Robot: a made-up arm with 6 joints. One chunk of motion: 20 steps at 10 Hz.
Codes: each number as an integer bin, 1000 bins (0 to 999) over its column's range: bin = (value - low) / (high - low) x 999, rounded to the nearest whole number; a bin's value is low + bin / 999 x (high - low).
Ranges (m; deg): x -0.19..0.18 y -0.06..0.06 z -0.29..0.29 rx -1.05..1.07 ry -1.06..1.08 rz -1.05..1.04
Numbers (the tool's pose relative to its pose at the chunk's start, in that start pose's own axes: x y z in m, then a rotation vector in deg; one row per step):
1: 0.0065 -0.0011 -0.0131 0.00 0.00 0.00
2: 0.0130 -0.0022 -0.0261 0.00 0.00 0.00
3: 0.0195 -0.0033 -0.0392 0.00 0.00 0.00
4: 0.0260 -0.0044 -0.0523 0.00 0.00 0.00
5: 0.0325 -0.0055 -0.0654 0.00 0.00 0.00
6: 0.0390 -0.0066 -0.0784 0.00 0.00 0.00
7: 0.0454 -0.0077 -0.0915 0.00 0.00 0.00
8: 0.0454 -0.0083 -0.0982 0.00 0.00 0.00
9: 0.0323 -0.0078 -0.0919 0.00 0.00 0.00
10: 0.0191 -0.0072 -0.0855 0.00 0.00 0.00
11: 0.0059 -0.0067 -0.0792 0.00 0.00 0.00
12: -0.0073 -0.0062 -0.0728 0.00 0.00 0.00
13: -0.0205 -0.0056 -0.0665 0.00 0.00 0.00
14: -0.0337 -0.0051 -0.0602 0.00 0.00 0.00
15: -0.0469 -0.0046 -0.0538 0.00 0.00 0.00
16: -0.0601 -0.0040 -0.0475 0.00 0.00 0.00
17: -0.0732 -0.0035 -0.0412 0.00 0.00 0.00
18: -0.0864 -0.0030 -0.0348 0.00 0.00 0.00
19: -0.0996 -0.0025 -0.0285 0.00 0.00 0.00
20: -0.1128 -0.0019 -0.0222 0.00 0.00 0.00
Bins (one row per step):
1: 531 490 477 495 495 502
2: 548 481 455 495 495 502
3: 566 472 432 495 495 502
4: 583 463 409 495 495 502
5: 601 454 387 495 495 502
6: 618 445 364 495 495 502
7: 636 435 342 495 495 502
8: 636 430 330 495 495 502
9: 600 435 341 495 495 502
10: 565 440 352 495 495 502
11: 529 444 363 495 495 502
12: 493 448 374 495 495 502
13: 458 453 385 495 495 502
14: 422 457 396 495 495 502
15: 386 461 407 495 495 502
16: 351 466 418 495 495 502
17: 315 470 429 495 495 502
18: 280 475 440 495 495 502
19: 244 479 450 495 495 502
20: 208 484 461 495 495 502

